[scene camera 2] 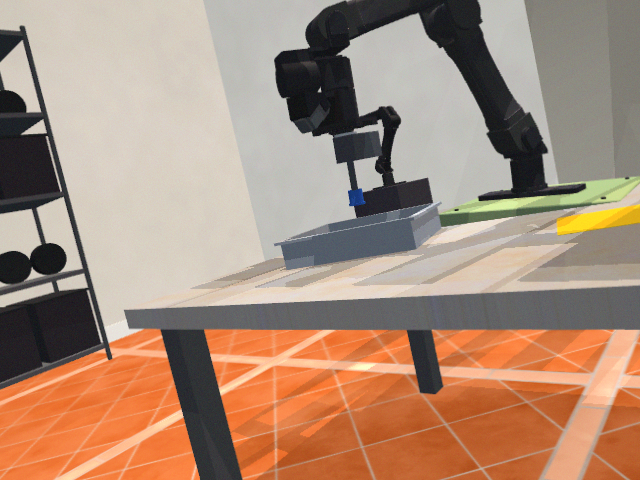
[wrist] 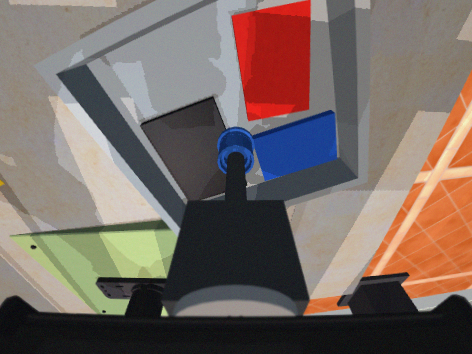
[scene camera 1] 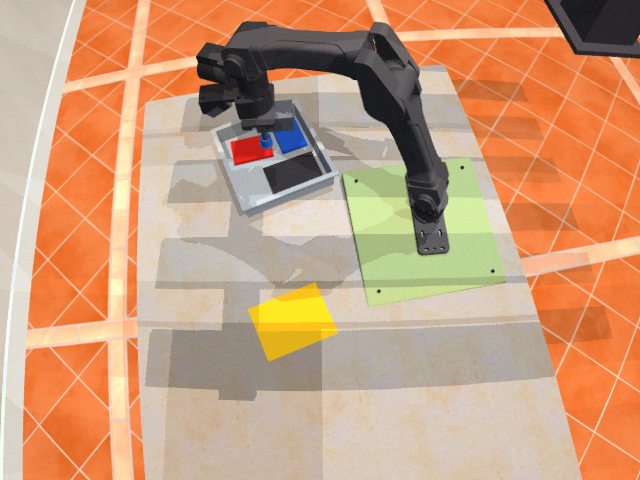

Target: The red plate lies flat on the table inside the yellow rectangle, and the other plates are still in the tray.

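Pixels of known places: hand, its tool point: (scene camera 2: 357,204) (wrist: 235,144) (scene camera 1: 266,143); arm's base, origin of its link: (scene camera 2: 530,194) (wrist: 151,287) (scene camera 1: 426,211).
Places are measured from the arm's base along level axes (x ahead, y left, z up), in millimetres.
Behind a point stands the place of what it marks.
Note:
The grey tray (scene camera 1: 292,200) {y -62, x 295, z -13 mm} (scene camera 2: 351,246) {y -124, x 431, z 3 mm} (wrist: 125,37) {y -91, x 416, z 32 mm} stands on the table. The red plate (scene camera 1: 245,150) {y -204, x 402, z -5 mm} (wrist: 280,60) {y -214, x 394, z -5 mm} lies flat in it, the blue plate (scene camera 1: 290,138) {y -229, x 292, z -4 mm} (wrist: 300,145) {y -249, x 303, z -4 mm} beside it, and the black plate (scene camera 1: 293,172) {y -130, x 289, z -5 mm} (wrist: 182,145) {y -110, x 308, z -5 mm} lies near the tray's other side. My gripper, a blue suction cup (scene camera 1: 265,141) (scene camera 2: 356,197) (wrist: 235,150), is open and carries nothing. It hangs a little above the tray's rim height, with a gap to the plates below. The yellow rectangle (scene camera 1: 292,321) {y 217, x 311, z -17 mm} (scene camera 2: 594,219) {y 203, x 310, z -17 mm} is bare. The plates are hidden behind the tray wall in scene camera 2.
The light green base board (scene camera 1: 372,263) {y 108, x 136, z -9 mm} (scene camera 2: 617,193) {y 178, x 78, z -14 mm} (wrist: 75,260) {y 114, x 91, z -9 mm} bears the arm's foot, to the right of the tray in scene camera 1. A dark shelf rack (scene camera 2: 66,204) stands at the left in scene camera 2. A dark box with a small arm stands behind the tray there.

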